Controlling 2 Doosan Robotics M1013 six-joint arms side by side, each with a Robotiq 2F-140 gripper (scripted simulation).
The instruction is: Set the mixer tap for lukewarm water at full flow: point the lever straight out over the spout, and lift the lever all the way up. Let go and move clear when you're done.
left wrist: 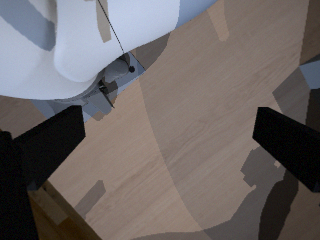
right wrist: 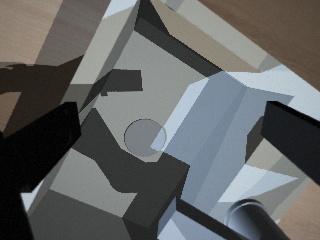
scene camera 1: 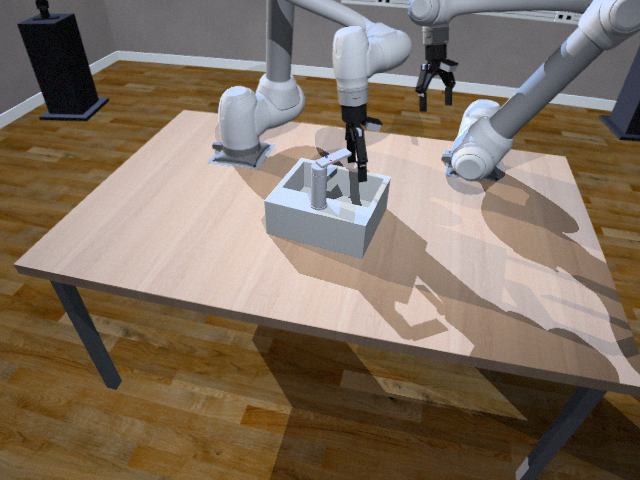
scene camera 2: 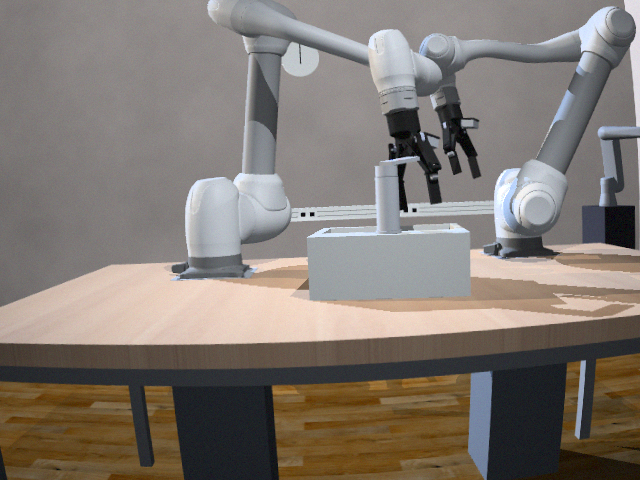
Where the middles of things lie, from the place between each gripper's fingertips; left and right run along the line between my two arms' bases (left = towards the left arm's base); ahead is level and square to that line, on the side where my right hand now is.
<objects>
Right now my left hand (scene camera 2: 467, 175) is 38 cm short of the grey sink (scene camera 2: 343, 264), 37 cm to the left of it and 23 cm above it.
The grey sink is 2 cm ahead of my right hand (scene camera 2: 418, 207), 8 cm to the right of it and 15 cm below it.
</objects>
